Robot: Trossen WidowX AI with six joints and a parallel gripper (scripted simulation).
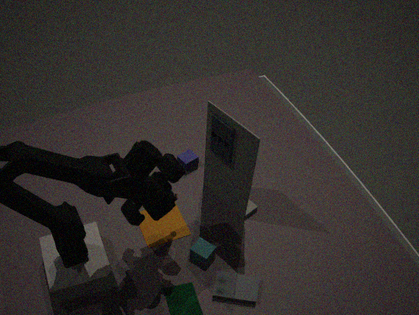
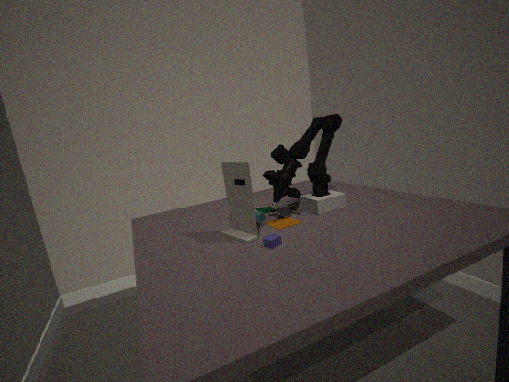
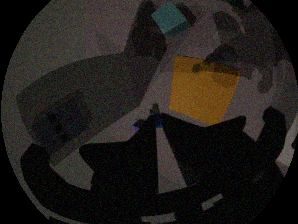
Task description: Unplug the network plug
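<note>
My gripper tip is 100 mm above the orange marked square, 30 mm past it and 10 mm to the left of it. From my gripper tip the other things lie so: flat green piece: 240 mm to the right, 100 mm below, 80 mm behind; upright grey panel: 160 mm ahead, 30 mm above, 10 mm to the left; blue network plug: 10 mm ahead.
</note>
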